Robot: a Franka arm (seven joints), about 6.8 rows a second.
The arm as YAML. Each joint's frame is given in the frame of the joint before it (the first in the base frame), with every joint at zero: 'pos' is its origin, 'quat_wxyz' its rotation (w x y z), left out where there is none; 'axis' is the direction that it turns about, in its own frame. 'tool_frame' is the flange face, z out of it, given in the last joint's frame.
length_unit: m
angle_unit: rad
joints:
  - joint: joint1
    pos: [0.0, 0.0, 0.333]
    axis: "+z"
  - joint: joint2
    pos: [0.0, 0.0, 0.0]
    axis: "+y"
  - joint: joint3
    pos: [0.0, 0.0, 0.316]
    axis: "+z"
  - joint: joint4
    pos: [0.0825, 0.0, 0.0]
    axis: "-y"
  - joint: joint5
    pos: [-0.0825, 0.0, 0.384]
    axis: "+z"
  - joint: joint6
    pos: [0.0, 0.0, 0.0]
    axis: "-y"
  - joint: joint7
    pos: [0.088, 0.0, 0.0]
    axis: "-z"
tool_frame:
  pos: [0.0, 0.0, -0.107]
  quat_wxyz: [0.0, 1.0, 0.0, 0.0]
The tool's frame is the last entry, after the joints.
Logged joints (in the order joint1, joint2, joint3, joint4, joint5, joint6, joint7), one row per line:
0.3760, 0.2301, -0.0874, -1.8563, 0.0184, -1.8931, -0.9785
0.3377, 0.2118, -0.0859, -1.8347, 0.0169, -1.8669, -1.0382
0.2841, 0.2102, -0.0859, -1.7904, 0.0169, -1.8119, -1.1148
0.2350, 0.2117, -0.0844, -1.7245, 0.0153, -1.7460, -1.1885
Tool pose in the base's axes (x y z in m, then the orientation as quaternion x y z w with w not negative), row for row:
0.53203, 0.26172, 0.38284, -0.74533, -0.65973, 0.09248, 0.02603
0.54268, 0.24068, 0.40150, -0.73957, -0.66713, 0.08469, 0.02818
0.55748, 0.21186, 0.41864, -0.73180, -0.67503, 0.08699, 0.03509
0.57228, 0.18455, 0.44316, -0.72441, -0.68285, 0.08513, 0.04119
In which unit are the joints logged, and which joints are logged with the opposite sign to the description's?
The joints are logged in radians. Opposite sign: joint3, joint5, joint6.
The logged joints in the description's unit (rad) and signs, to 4 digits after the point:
0.3760, 0.2301, 0.0874, -1.8563, -0.0184, 1.8931, -0.9785
0.3377, 0.2118, 0.0859, -1.8347, -0.0169, 1.8669, -1.0382
0.2841, 0.2102, 0.0859, -1.7904, -0.0169, 1.8119, -1.1148
0.2350, 0.2117, 0.0844, -1.7245, -0.0153, 1.7460, -1.1885

